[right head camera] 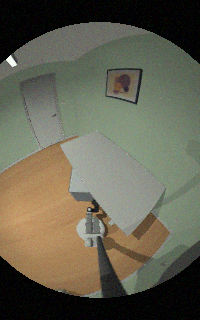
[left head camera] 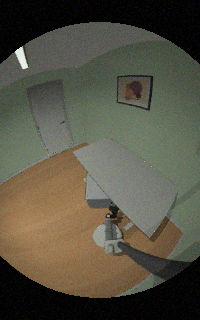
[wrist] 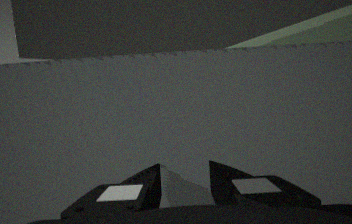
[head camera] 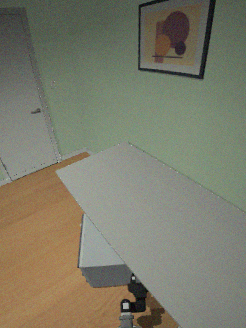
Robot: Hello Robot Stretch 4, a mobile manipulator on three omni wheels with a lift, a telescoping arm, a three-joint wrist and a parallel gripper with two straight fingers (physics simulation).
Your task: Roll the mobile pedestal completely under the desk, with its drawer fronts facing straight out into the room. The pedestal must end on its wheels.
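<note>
The grey pedestal [head camera: 100, 245] [left head camera: 95, 192] [right head camera: 79, 189] stands upright, partly under the front edge of the white desk [head camera: 160, 215] [left head camera: 125, 175] [right head camera: 115, 175]. Its left part sticks out into the room. The drawer fronts are on its left side, seen edge-on; its wheels are hidden. In the wrist view the pedestal's plain side panel [wrist: 175, 110] fills the middle, with the dark desk underside [wrist: 120, 30] above it. My gripper [wrist: 185, 177] is partly open and empty, low in front of that panel. Its tips are very near the panel; contact cannot be told. In the head view the desk edge partly hides the fingers.
A white desk foot [left head camera: 129, 226] [right head camera: 112, 222] reaches out on the floor right of my arm. My round base [left head camera: 100, 236] [right head camera: 85, 229] stands in front of the desk. A door [head camera: 22, 100] is at the far left, and a green wall [head camera: 100, 110] runs behind the desk.
</note>
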